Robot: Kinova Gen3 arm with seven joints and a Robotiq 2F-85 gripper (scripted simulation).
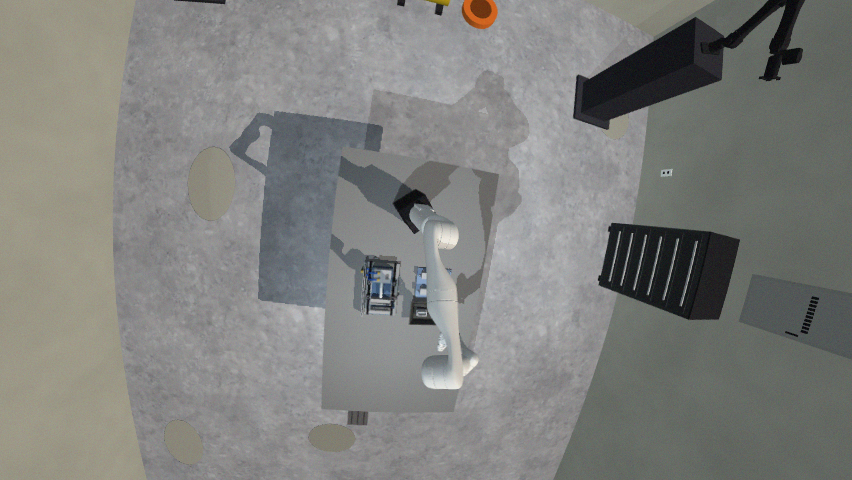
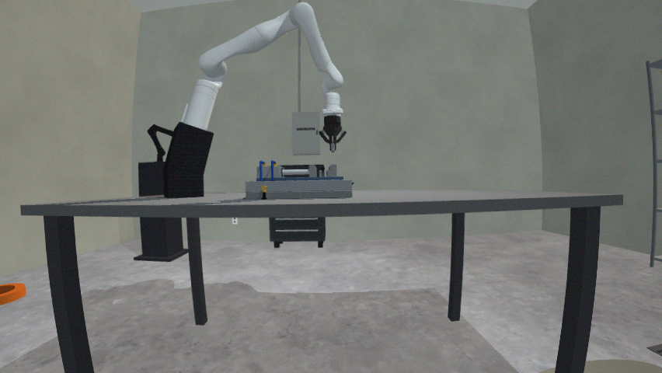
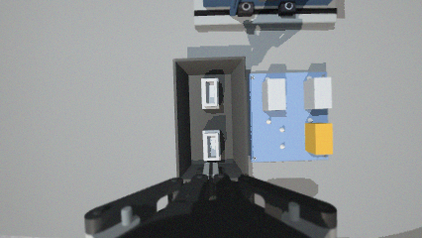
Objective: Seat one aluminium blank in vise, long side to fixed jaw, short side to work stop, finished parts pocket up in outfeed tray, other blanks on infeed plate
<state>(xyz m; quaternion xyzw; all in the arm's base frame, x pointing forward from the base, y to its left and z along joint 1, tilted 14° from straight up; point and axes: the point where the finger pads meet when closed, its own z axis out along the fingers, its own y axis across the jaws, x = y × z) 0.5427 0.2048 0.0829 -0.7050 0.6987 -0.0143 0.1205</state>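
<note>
Now: hand 22 cm past the brass blank, 1 cm to the left of it and 17 cm above it. Also, from my hand: vise (11 cm behind, 34 cm to the right, 16 cm below); white rod (13 cm behind, 34 cm to the right, 12 cm below).
</note>
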